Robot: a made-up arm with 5 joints.
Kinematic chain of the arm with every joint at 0, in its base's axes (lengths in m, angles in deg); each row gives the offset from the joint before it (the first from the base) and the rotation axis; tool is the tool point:
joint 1: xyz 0 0 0.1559 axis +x
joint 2: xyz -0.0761 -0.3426 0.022 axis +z
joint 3: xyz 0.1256 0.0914 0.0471 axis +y
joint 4: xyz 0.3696 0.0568 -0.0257 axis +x
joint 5: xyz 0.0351 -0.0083 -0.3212 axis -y
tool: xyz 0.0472 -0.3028 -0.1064
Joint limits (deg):
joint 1: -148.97..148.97
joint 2: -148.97..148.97
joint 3: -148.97..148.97
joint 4: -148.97..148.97
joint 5: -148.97..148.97
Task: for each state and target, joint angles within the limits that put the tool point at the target. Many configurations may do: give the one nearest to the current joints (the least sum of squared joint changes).
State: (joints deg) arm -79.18 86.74 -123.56 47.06 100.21
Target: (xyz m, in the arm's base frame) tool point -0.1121 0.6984 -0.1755
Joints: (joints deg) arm -128.55 76.91 -128.42 36.46 79.52
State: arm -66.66 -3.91 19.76 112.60 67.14
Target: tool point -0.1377 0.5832 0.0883
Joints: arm -38.47 48.49 -20.91 142.77 55.08
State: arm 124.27 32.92 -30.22 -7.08 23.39
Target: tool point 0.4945 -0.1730 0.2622
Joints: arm 128.36 57.81 -38.60 -5.38 25.03
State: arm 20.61 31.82 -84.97 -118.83 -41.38
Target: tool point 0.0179 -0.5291 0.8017
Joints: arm -7.27 17.22 -67.81 -91.41 -14.29
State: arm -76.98 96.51 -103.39 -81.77 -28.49
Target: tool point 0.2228 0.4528 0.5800
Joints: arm -83.59 103.68 -80.55 -90.75 -33.35
